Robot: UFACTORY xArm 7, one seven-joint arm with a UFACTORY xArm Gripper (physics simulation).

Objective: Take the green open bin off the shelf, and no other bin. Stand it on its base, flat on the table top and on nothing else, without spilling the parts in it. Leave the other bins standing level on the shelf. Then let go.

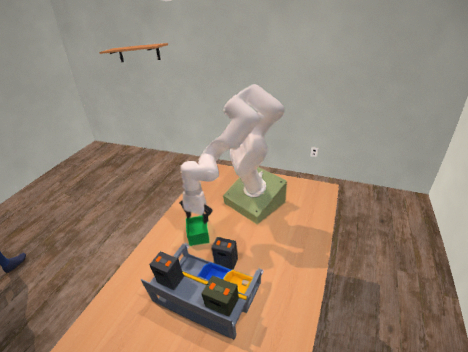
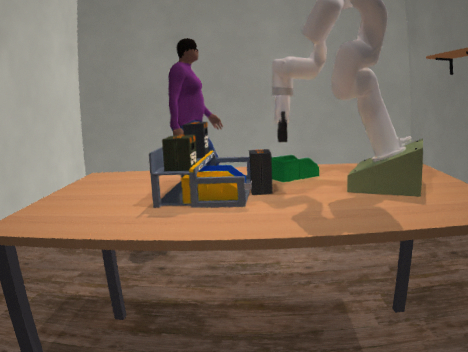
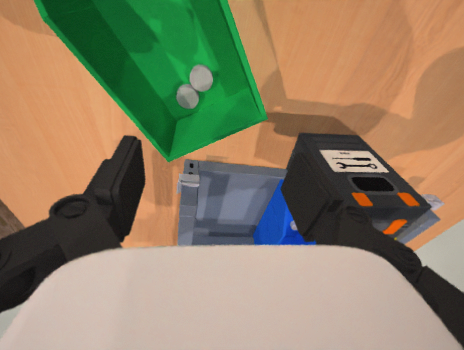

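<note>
The green open bin stands apart from the shelf, its base on the table top, and looks level. Two round grey parts lie inside it. My gripper is wide open and empty, above the bin's rim and clear of it. The blue bin and the yellow bin sit side by side in the grey shelf and look level.
A black toolbox stands upright on the table between the shelf and the robot's base, close to the green bin. Another black box and a dark green box stand on the shelf's top board.
</note>
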